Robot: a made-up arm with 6 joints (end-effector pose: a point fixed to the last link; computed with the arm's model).
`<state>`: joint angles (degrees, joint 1 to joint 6).
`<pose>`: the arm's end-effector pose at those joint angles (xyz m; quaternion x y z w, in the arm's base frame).
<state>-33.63 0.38 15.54 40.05 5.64 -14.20</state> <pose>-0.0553 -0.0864 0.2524 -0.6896 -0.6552 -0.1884 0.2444</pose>
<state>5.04 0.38 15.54 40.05 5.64 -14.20</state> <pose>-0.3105 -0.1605 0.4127 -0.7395 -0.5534 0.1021 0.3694</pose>
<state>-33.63 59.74 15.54 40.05 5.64 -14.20</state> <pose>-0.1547 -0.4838 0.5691 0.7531 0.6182 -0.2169 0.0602</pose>
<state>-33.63 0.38 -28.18 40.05 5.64 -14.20</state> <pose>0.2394 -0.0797 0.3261 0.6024 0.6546 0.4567 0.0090</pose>
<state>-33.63 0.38 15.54 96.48 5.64 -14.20</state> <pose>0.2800 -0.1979 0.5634 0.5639 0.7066 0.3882 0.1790</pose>
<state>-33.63 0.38 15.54 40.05 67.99 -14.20</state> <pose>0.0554 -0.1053 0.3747 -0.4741 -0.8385 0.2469 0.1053</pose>
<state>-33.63 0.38 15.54 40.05 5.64 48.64</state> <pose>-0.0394 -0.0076 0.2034 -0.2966 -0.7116 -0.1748 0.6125</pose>
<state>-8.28 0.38 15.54 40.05 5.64 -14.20</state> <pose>-0.2349 -0.1393 0.3375 -0.7316 -0.5963 0.0017 0.3305</pose>
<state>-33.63 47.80 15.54 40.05 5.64 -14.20</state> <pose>-0.1393 -0.4339 0.4737 -0.7564 -0.6397 0.1365 0.0025</pose>
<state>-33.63 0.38 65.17 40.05 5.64 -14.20</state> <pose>-0.3419 -0.1319 0.4342 -0.6683 -0.5422 0.1467 0.4877</pose>
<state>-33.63 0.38 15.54 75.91 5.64 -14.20</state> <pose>0.1943 -0.1676 0.4106 0.6276 0.7075 0.3239 0.0242</pose>
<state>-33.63 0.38 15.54 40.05 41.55 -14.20</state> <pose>0.0032 -0.1192 0.3251 -0.5870 -0.7888 0.0638 0.1707</pose>
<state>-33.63 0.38 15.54 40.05 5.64 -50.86</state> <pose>-0.0942 -0.0977 0.2923 0.8307 0.5299 0.1703 0.0116</pose>
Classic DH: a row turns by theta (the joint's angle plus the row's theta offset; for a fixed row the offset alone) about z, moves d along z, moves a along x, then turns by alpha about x. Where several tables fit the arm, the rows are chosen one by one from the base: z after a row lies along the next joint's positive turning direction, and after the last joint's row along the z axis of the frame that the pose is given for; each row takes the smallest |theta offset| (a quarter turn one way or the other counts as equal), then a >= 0, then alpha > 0; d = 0 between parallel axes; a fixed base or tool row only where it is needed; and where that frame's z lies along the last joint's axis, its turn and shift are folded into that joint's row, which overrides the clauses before.
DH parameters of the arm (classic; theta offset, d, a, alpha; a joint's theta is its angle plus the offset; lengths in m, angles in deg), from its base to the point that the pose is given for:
base (fixed): 17.06 0.7097 0.0174 -91.44
joint 1: -58.94 -0.0351 0.0636 61.14
joint 2: -10.23 0.0388 -0.1 -75.4
joint 3: 8.49 0.4031 0.0139 158.07
joint 4: -61.75 0.3169 -0.2151 -92.05
joint 5: -65.56 -0.339 0.0254 -83.93
joint 6: 83.56 -0.158 0.0809 -115.42
tool (fixed): -128.33 -0.0445 0 0

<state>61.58 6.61 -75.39 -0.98 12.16 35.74</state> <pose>-0.3988 -0.1846 0.3661 -0.4622 -0.5098 0.1209 0.7155</pose>
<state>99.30 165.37 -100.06 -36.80 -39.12 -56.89</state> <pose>0.6183 -0.4104 0.4277 0.1876 -0.6924 0.6734 0.1785</pose>
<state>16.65 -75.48 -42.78 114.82 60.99 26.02</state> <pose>-0.0192 -0.2801 0.7173 0.8936 0.4132 0.1613 0.0690</pose>
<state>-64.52 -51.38 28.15 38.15 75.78 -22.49</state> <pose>0.1568 0.2627 0.5669 0.2637 0.9328 0.2450 0.0205</pose>
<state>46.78 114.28 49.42 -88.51 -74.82 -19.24</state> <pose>-0.4400 0.3683 0.7172 0.2705 -0.3078 -0.1896 0.8923</pose>
